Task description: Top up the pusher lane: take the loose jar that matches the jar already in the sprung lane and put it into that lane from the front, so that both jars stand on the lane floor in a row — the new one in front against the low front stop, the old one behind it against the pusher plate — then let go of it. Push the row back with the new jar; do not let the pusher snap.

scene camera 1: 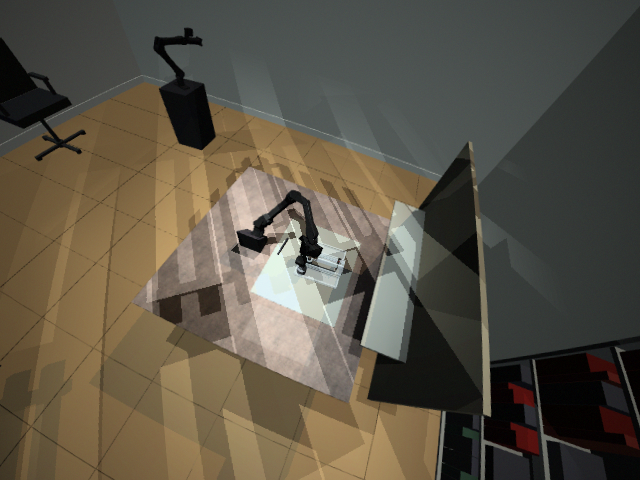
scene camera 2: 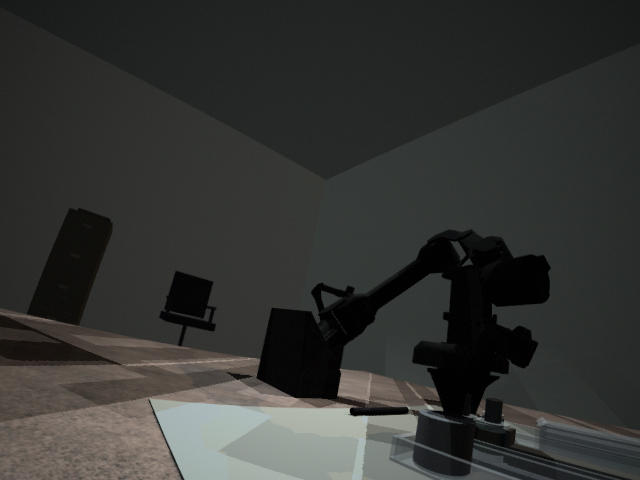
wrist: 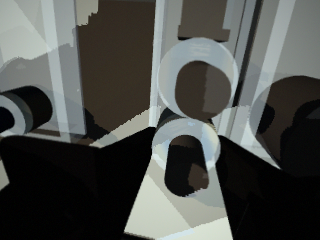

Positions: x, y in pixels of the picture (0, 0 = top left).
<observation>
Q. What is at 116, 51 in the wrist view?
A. A pale mat.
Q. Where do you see a pale mat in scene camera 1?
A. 276, 282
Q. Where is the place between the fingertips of my gripper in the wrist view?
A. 184, 137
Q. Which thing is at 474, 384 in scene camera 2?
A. My gripper.
</observation>
